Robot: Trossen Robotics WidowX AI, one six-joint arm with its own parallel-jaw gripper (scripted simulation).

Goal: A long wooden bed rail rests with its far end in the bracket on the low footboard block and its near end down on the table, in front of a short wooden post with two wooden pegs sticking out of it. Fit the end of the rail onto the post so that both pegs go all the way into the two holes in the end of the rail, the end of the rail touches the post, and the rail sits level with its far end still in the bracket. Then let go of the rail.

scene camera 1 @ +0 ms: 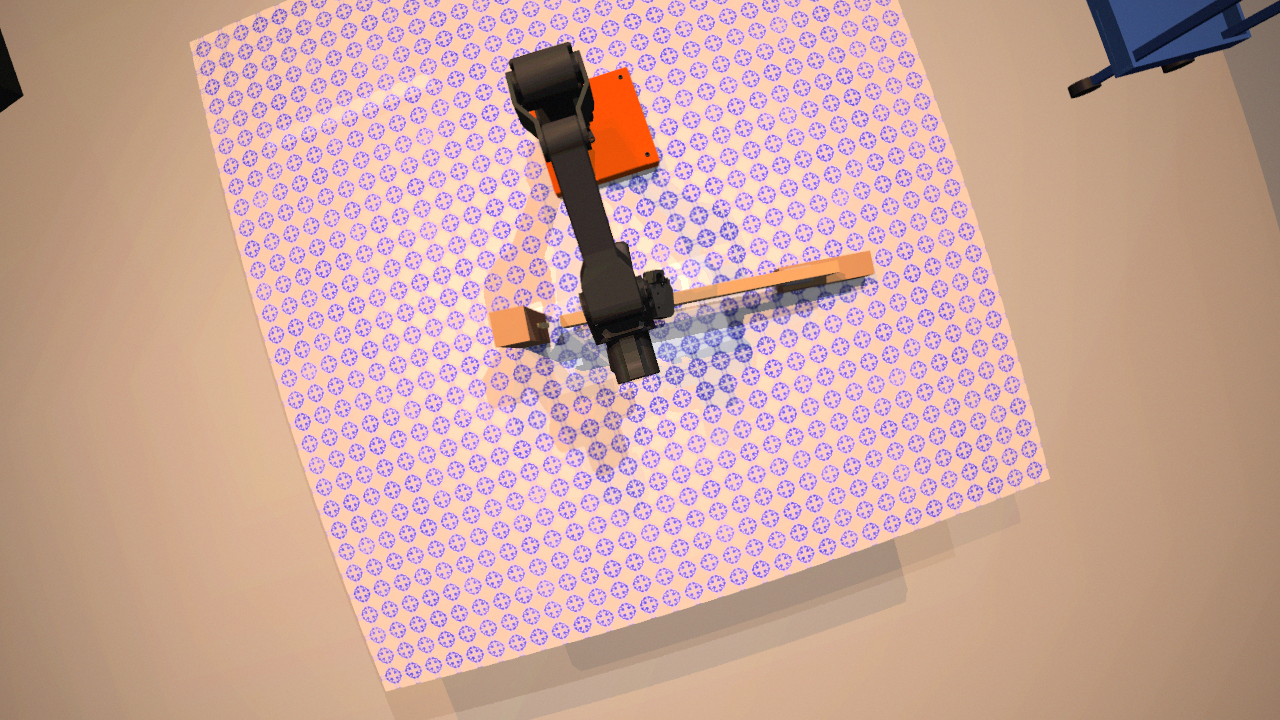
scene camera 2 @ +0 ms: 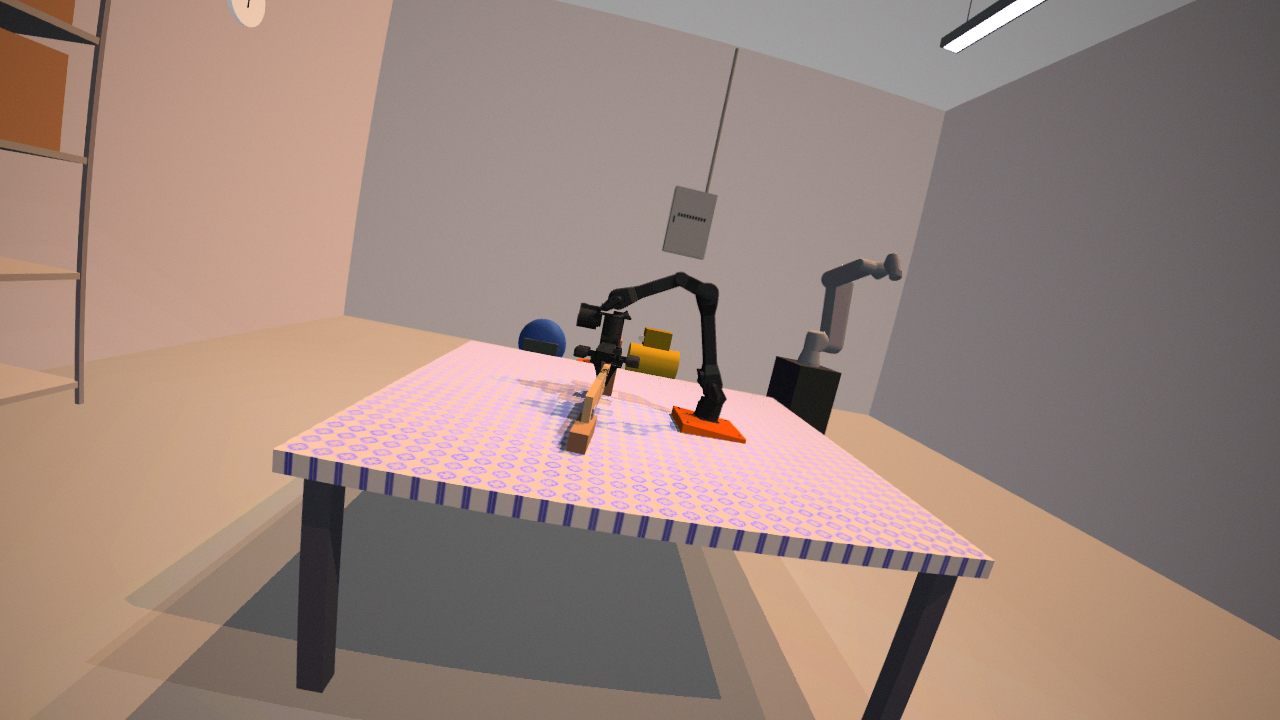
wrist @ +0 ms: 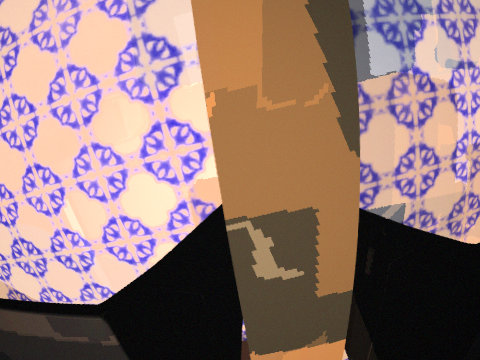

Labels:
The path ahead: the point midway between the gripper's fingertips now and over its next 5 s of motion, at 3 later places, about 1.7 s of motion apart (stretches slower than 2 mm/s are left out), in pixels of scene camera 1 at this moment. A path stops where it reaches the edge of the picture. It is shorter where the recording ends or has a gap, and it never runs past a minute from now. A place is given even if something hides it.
The gripper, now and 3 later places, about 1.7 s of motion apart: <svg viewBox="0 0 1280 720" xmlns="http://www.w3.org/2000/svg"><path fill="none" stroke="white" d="M621 311L621 309L618 310L609 312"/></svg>

